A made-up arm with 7 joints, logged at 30 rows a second.
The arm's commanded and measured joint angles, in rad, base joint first. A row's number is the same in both.
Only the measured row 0 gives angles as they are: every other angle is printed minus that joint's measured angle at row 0.
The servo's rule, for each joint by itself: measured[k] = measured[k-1] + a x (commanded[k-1-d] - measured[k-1]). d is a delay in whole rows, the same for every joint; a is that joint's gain. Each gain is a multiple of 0.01, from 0.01 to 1. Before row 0 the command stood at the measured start. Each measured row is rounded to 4 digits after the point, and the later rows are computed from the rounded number. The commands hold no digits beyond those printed.
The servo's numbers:
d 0
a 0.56 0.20 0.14 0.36 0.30 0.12 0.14
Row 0, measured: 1.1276, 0.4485, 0.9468, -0.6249, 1.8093, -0.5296, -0.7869
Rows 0 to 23, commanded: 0.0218, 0.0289, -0.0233, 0.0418, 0.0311, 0.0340, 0.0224; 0.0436, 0.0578, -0.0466, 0.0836, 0.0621, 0.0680, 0.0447; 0.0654, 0.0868, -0.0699, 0.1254, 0.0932, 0.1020, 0.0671; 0.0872, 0.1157, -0.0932, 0.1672, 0.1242, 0.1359, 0.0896; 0.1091, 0.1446, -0.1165, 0.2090, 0.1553, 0.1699, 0.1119; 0.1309, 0.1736, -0.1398, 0.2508, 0.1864, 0.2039, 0.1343; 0.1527, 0.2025, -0.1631, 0.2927, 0.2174, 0.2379, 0.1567; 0.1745, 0.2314, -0.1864, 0.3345, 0.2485, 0.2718, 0.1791; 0.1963, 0.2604, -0.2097, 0.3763, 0.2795, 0.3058, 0.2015; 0.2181, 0.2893, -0.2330, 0.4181, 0.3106, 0.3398, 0.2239; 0.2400, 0.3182, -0.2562, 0.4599, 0.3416, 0.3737, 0.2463; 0.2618, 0.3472, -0.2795, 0.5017, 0.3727, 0.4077, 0.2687; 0.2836, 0.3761, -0.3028, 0.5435, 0.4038, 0.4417, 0.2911; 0.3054, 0.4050, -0.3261, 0.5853, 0.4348, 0.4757, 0.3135; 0.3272, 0.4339, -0.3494, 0.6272, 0.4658, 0.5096, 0.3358; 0.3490, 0.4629, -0.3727, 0.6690, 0.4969, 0.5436, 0.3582; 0.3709, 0.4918, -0.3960, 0.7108, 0.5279, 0.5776, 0.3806; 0.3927, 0.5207, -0.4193, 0.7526, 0.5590, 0.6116, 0.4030; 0.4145, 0.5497, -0.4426, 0.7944, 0.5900, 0.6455, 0.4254; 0.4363, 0.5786, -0.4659, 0.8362, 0.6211, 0.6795, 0.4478; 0.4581, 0.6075, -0.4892, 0.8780, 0.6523, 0.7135, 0.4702; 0.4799, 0.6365, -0.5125, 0.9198, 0.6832, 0.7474, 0.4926; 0.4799, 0.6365, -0.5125, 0.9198, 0.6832, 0.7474, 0.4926; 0.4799, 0.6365, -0.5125, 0.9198, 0.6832, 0.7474, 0.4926
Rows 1 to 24, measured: 0.0122, 0.0058, -0.0033, 0.0150, 0.0093, 0.0041, 0.0031; 0.0298, 0.0162, -0.0094, 0.0397, 0.0251, 0.0118, 0.0089; 0.0497, 0.0303, -0.0179, 0.0706, 0.0455, 0.0226, 0.0170; 0.0707, 0.0474, -0.0284, 0.1054, 0.0691, 0.0362, 0.0272; 0.0922, 0.0668, -0.0407, 0.1427, 0.0950, 0.0522, 0.0391; 0.1139, 0.0882, -0.0546, 0.1816, 0.1224, 0.0704, 0.0524; 0.1356, 0.1111, -0.0698, 0.2216, 0.1509, 0.0905, 0.0670; 0.1574, 0.1352, -0.0861, 0.2622, 0.1802, 0.1123, 0.0827; 0.1792, 0.1602, -0.1034, 0.3033, 0.2100, 0.1355, 0.0993; 0.2010, 0.1860, -0.1215, 0.3446, 0.2402, 0.1600, 0.1167; 0.2228, 0.2124, -0.1404, 0.3861, 0.2706, 0.1856, 0.1348; 0.2446, 0.2394, -0.1599, 0.4277, 0.3012, 0.2123, 0.1535; 0.2664, 0.2667, -0.1799, 0.4694, 0.3320, 0.2398, 0.1728; 0.2882, 0.2944, -0.2004, 0.5111, 0.3628, 0.2681, 0.1925; 0.3100, 0.3223, -0.2213, 0.5529, 0.3937, 0.2971, 0.2126; 0.3318, 0.3504, -0.2425, 0.5947, 0.4247, 0.3267, 0.2330; 0.3537, 0.3787, -0.2640, 0.6365, 0.4557, 0.3568, 0.2537; 0.3755, 0.4071, -0.2857, 0.6783, 0.4867, 0.3874, 0.2746; 0.3973, 0.4356, -0.3077, 0.7201, 0.5177, 0.4184, 0.2957; 0.4191, 0.4642, -0.3298, 0.7619, 0.5487, 0.4497, 0.3170; 0.4409, 0.4929, -0.3521, 0.8037, 0.5798, 0.4814, 0.3384; 0.4627, 0.5216, -0.3746, 0.8455, 0.6108, 0.5133, 0.3600; 0.4723, 0.5446, -0.3939, 0.8722, 0.6325, 0.5414, 0.3786; 0.4766, 0.5630, -0.4105, 0.8893, 0.6477, 0.5661, 0.3946
